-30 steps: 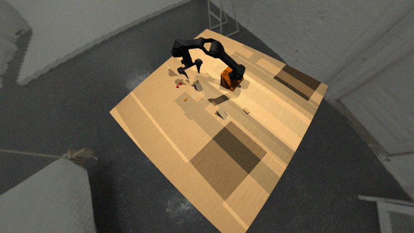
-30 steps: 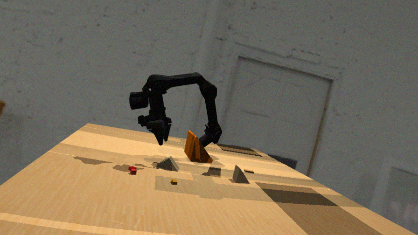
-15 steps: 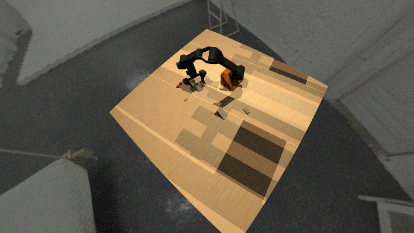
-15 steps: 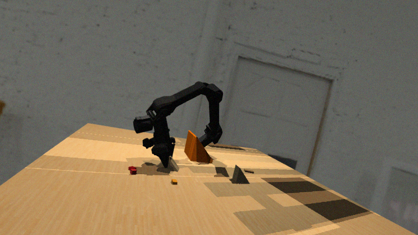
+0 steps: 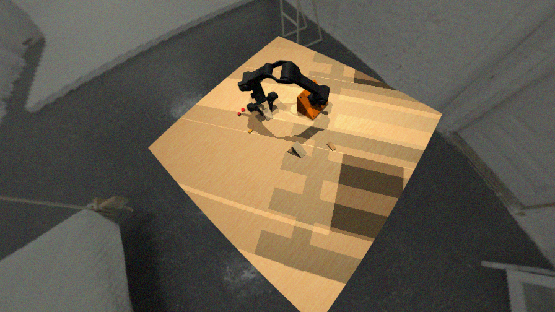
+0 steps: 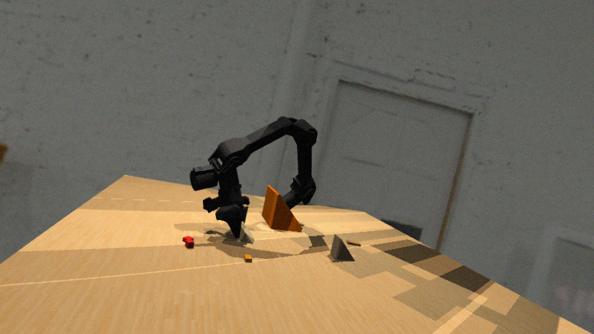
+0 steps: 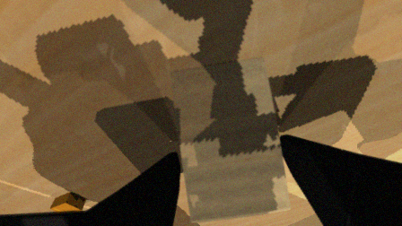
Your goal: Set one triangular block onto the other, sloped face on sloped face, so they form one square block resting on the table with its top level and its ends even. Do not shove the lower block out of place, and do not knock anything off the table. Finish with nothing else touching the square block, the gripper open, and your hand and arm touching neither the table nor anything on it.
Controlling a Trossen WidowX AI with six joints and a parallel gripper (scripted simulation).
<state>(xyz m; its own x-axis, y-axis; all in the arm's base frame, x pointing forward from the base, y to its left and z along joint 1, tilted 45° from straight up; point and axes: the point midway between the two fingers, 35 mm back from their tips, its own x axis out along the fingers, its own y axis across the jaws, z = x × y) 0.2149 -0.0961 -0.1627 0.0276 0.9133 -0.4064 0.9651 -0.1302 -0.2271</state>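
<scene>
The grey triangular block is 30 cm to the left of my gripper tip, 6 cm ahead of it and 1 cm above it. The rest, counted from my gripper tip: small yellow cube (15 cm ahead, 1 cm to the left, 1 cm below); small brown piece (42 cm to the left, 8 cm behind, 1 cm below); red piece (13 cm to the right, 11 cm ahead).
</scene>
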